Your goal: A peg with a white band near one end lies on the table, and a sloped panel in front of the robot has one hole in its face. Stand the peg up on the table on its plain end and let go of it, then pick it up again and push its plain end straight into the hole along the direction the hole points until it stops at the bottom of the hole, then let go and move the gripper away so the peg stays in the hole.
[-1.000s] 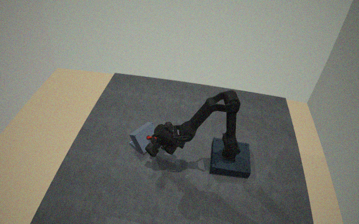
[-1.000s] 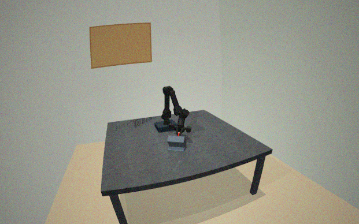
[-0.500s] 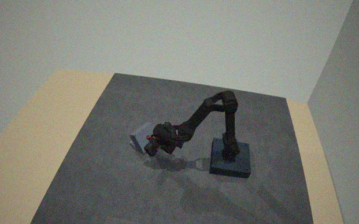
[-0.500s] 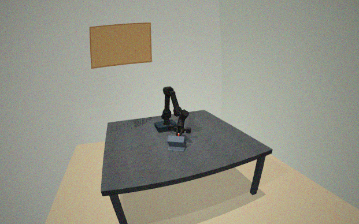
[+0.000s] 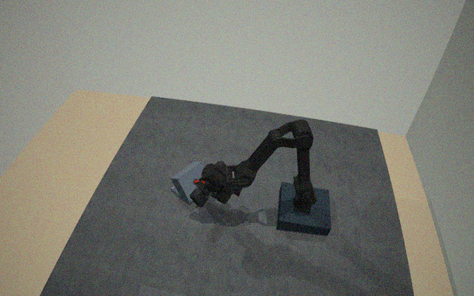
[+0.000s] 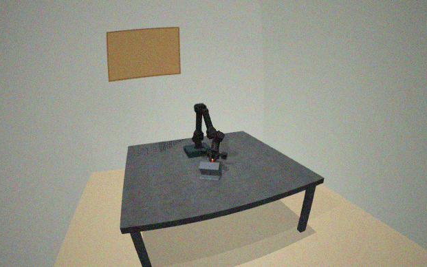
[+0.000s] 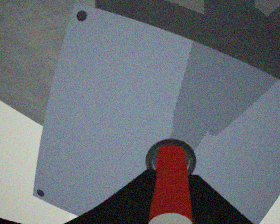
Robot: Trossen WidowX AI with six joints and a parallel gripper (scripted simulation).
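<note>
My gripper tip is now 1 cm to the right of the red peg, 1 cm below it and 1 cm past it. Also, from my gripper tip: sloped panel 3 cm below, 3 cm ahead, 2 cm to the right.
</note>
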